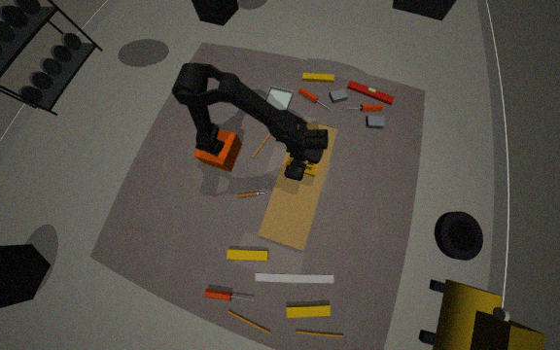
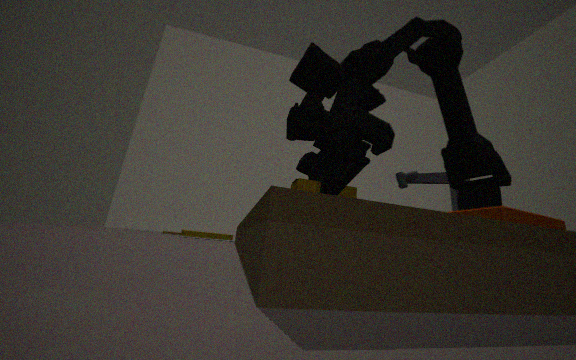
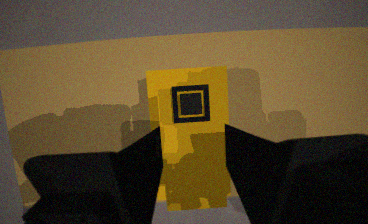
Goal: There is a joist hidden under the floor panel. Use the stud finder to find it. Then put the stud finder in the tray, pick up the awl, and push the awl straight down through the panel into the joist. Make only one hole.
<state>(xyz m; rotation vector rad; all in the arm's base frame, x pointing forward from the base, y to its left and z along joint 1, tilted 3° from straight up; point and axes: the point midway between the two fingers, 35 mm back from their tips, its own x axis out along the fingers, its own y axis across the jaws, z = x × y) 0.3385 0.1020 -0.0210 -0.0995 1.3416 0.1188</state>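
My gripper tip is now 25 cm past the pale tray, 24 cm to the right of it and 5 cm above it. Round my gripper tip: square indicator window (3 cm above, 2 cm ahead); awl (19 cm to the right, 13 cm behind, 6 cm below); yellow stud finder (2 cm above, 1 cm ahead).
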